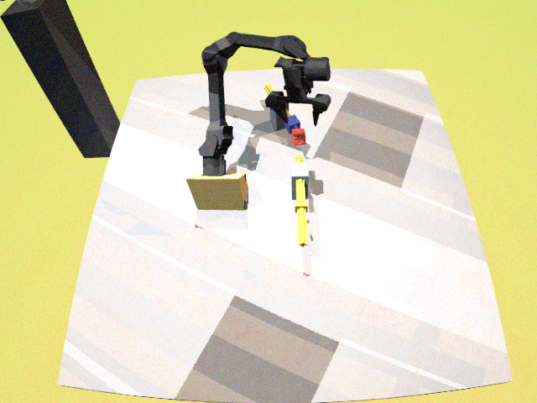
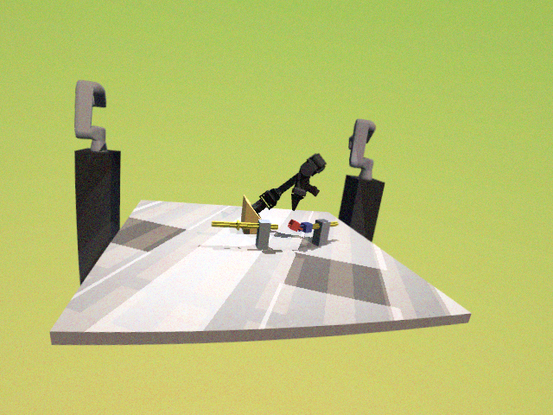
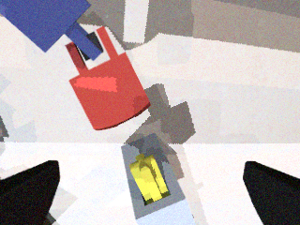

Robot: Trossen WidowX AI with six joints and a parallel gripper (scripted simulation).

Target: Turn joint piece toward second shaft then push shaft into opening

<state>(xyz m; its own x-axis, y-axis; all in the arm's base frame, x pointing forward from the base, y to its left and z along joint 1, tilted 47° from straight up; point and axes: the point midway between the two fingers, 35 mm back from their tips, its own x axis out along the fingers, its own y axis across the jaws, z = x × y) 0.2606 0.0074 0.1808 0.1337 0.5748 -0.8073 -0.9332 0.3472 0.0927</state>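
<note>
My gripper tip is now 10 mm past the red square joint piece, 20 mm to the right of it and 80 mm above it.
</note>
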